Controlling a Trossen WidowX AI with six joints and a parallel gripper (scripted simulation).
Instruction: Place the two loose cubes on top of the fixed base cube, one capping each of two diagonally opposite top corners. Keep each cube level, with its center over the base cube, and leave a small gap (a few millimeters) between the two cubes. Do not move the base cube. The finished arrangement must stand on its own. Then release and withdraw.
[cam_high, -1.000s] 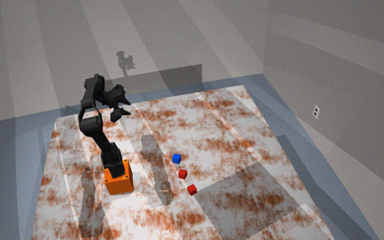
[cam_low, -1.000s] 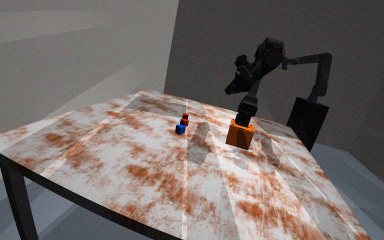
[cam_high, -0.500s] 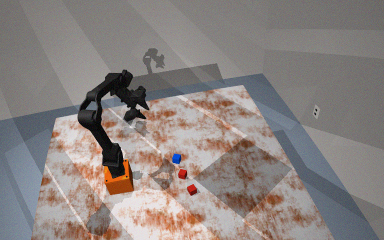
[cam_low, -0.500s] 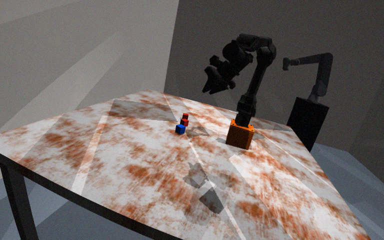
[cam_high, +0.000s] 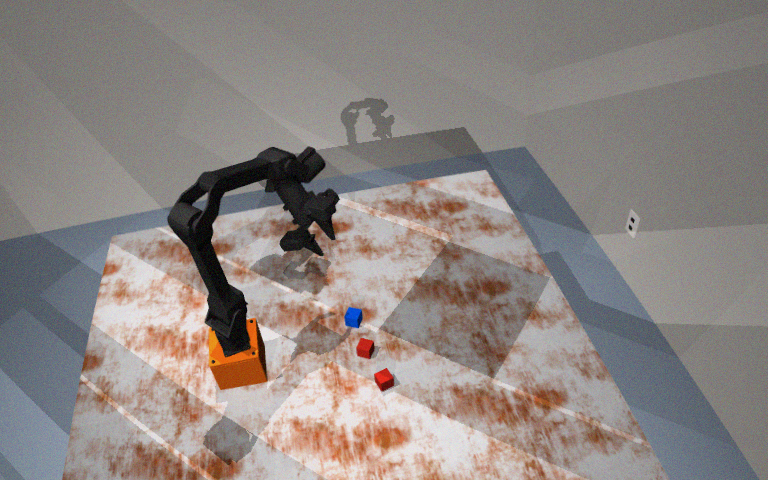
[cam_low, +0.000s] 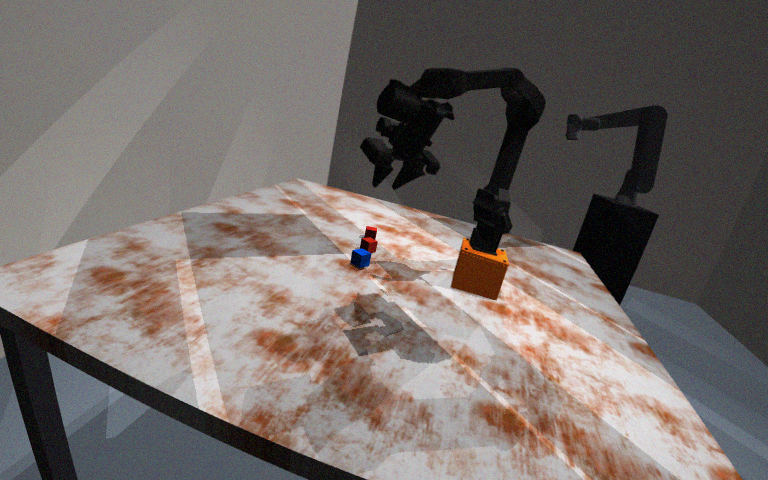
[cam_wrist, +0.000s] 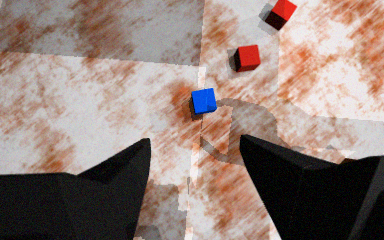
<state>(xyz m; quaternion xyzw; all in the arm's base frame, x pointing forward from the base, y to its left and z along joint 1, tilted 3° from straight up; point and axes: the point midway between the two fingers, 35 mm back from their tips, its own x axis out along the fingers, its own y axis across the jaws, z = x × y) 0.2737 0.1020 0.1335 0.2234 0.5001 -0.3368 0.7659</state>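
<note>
My gripper tip is 200 mm above the blue cube, 60 mm to the left of it and 20 mm short of it.
</note>
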